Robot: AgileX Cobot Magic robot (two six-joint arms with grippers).
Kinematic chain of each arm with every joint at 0, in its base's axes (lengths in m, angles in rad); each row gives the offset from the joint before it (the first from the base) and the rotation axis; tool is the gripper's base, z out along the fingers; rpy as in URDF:
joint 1: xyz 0 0 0.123 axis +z
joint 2: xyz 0 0 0 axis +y
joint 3: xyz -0.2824 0 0.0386 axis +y
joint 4: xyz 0.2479 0 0.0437 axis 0.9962 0 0.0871
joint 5: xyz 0 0 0 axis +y
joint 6: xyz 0.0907 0 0.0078 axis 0.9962 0 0.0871
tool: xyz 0 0 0 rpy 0 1.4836 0
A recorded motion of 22 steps. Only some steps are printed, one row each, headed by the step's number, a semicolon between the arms.
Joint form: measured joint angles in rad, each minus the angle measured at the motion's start. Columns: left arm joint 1, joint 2, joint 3, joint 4, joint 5, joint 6; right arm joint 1, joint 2, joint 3, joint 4, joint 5, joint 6.
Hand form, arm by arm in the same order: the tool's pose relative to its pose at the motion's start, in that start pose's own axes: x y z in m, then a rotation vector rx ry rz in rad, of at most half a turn. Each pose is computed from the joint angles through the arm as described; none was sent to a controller.
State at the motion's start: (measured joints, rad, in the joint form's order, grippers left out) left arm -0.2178 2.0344 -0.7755 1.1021 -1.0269 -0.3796; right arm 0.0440 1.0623 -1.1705 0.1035 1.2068 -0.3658
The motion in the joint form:
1: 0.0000 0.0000 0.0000 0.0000 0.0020 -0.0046; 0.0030 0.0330 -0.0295 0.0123 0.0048 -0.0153
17: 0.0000 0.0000 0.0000 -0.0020 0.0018 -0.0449; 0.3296 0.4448 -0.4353 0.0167 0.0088 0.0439
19: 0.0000 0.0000 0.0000 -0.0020 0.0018 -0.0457; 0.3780 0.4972 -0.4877 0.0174 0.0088 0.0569
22: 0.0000 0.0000 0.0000 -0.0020 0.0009 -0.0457; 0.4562 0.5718 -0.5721 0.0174 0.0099 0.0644
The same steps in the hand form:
1: 0.0002 0.0001 0.0000 -0.0007 0.0019 -0.0046; -0.0082 -0.0014 0.0028 -0.0152 0.0033 -0.0131
17: 0.0001 0.0002 0.0000 -0.0023 0.0010 -0.0459; -0.1221 0.0604 0.0513 -0.1939 -0.0119 -0.2285
19: 0.0001 0.0002 0.0000 -0.0023 0.0010 -0.0467; -0.1340 0.0762 0.0587 -0.2200 -0.0141 -0.2564
22: 0.0000 0.0002 0.0000 -0.0019 0.0002 -0.0467; -0.1501 0.1040 0.0665 -0.2602 -0.0273 -0.3153

